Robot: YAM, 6 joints.
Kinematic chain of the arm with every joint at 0, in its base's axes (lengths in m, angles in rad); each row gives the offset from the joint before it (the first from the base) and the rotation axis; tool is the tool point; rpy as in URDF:
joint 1: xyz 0 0 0.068 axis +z
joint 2: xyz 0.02 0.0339 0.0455 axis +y
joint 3: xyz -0.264 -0.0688 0 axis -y
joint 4: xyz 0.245 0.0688 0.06 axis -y
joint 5: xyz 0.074 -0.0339 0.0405 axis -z
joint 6: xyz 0.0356 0 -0.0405 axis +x
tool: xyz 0 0 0 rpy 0 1.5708 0
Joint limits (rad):
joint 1: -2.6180..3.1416
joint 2: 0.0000..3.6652
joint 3: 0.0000..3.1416
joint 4: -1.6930..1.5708
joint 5: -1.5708..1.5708
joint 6: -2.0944..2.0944
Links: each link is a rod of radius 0.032 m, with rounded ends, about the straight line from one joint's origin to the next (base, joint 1, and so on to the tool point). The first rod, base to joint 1, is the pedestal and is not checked.
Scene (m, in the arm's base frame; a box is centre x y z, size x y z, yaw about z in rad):
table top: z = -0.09
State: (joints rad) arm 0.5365 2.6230 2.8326 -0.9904 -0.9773 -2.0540
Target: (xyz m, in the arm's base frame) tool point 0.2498 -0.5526 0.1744
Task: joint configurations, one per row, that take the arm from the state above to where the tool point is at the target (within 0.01 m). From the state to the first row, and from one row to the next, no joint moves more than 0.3 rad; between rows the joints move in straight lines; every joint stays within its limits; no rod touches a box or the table.
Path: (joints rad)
1: 0.2492 2.6717 2.8442 -0.9211 -0.9424 -2.0540
2: -0.0380 2.7204 2.8558 -0.8517 -0.9075 -2.0540
3: -0.3253 2.7690 2.8673 -0.7824 -0.8726 -2.0540
4: -0.6125 2.8177 2.8789 -0.7130 -0.8376 -2.0540
5: -0.8998 2.8664 2.8905 -0.6437 -0.8027 -2.0540
6: -1.1870 2.9151 2.9021 -0.5743 -0.7678 -2.0540

